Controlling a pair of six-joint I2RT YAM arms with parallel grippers.
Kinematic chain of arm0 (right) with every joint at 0, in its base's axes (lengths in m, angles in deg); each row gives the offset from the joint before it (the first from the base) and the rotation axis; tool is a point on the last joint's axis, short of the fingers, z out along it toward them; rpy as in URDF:
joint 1: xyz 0 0 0.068 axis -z
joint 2: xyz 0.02 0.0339 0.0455 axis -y
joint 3: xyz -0.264 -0.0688 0 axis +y
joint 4: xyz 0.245 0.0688 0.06 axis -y
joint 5: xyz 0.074 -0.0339 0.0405 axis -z
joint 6: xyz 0.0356 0 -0.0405 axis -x
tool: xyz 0 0 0 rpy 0 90 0
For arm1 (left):
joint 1: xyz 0 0 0.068 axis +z
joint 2: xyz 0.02 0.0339 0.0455 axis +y
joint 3: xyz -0.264 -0.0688 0 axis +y
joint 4: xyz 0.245 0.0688 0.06 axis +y
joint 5: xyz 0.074 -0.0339 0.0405 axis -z
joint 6: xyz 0.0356 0 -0.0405 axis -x
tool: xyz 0 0 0 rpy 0 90 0
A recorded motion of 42 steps. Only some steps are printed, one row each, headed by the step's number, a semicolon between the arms.
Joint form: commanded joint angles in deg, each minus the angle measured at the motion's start. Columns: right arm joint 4, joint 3, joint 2, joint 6, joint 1, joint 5; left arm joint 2, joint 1, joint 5, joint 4, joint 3, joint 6.
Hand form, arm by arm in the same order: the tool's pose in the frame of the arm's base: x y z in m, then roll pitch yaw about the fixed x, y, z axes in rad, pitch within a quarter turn. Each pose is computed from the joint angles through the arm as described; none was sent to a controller.
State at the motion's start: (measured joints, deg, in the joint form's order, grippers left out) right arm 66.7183 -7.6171 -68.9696 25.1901 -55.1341 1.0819; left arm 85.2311 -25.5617 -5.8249 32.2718 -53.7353 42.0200
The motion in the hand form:
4: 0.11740 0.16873 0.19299 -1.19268 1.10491 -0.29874; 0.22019 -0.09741 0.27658 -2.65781 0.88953 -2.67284
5: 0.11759 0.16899 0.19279 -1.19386 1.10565 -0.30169; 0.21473 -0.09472 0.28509 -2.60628 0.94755 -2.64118
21: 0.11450 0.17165 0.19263 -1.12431 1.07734 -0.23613; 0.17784 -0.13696 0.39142 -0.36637 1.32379 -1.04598
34: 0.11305 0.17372 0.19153 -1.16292 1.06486 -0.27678; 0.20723 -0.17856 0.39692 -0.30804 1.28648 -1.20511
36: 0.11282 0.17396 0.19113 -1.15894 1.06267 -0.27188; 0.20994 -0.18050 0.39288 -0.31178 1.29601 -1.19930
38: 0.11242 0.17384 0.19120 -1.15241 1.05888 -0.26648; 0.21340 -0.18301 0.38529 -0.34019 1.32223 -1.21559
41: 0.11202 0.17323 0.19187 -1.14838 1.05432 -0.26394; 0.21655 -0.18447 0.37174 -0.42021 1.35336 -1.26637
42: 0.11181 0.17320 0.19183 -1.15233 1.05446 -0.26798; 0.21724 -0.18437 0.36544 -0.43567 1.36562 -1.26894
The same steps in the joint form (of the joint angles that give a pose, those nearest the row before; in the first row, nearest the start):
4: 4.00 -0.54 -0.35 0.22 -0.41 1.09; -22.21 -0.58 -9.80 -12.82 6.64 -10.53
5: 4.09 -0.58 -0.53 0.21 -0.43 1.22; -24.73 -0.66 -10.31 -14.90 7.37 -12.21
21: 9.26 -0.20 -3.01 1.35 -1.71 2.08; -30.32 -11.90 6.68 -50.82 4.18 -36.66
34: 8.55 -0.36 -3.16 2.58 -2.52 3.06; -18.28 -13.77 16.78 -59.37 -1.91 -33.88
36: 9.12 -0.29 -3.52 2.67 -2.61 3.05; -17.62 -13.79 16.31 -59.75 -1.63 -34.24
38: 9.56 -0.20 -3.62 2.84 -2.70 3.12; -16.83 -13.80 15.77 -59.50 -1.05 -34.78
41: 9.47 -0.12 -3.24 3.07 -2.70 3.14; -16.24 -13.81 14.25 -59.78 0.77 -35.17
42: 9.24 -0.11 -3.10 3.11 -2.76 3.23; -16.15 -13.79 13.61 -60.19 1.83 -35.53

